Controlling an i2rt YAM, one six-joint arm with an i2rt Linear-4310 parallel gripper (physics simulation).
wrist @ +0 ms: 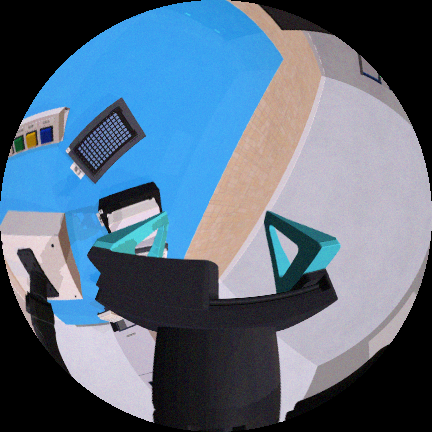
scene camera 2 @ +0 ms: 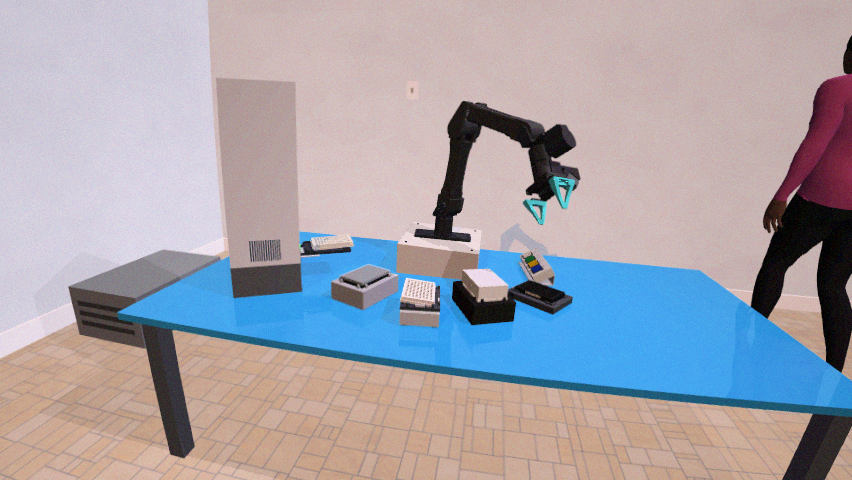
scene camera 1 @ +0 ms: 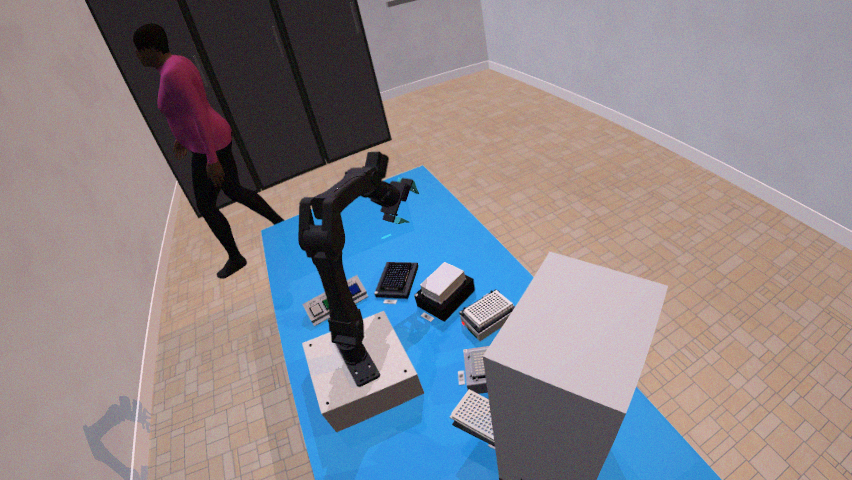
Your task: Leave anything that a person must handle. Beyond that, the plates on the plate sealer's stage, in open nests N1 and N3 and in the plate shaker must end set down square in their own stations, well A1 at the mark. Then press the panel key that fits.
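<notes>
My gripper [scene camera 1: 411, 206] [scene camera 2: 552, 215] [wrist: 215, 216] is open and empty, high above the table beyond the black plate. The black plate [scene camera 1: 396, 279] [scene camera 2: 539, 292] [wrist: 106, 140] lies in a low dark nest. A plain white plate or stack [scene camera 1: 442, 281] [scene camera 2: 484, 285] [wrist: 132, 212] sits on a black block. A white well plate [scene camera 1: 488, 307] [scene camera 2: 419, 290] sits on a light block and looks tilted. A grey-topped station [scene camera 2: 364, 292] stands beside it. Another white plate [scene camera 1: 473, 411] [scene camera 2: 332, 241] lies farther along. The key panel [scene camera 1: 315, 311] [scene camera 2: 536, 268] [wrist: 64, 122] shows green, yellow and blue keys. Station labels and A1 marks are unreadable.
A tall box-shaped unit [scene camera 1: 575, 333] [scene camera 2: 259, 166] stands at one end and hides part of two stations in scene camera 1. The arm's base block [scene camera 1: 357, 369] [scene camera 2: 438, 256] [wrist: 37, 225] stands behind the stations. A person in pink [scene camera 1: 187, 107] [scene camera 2: 825, 149] walks near the opposite table end.
</notes>
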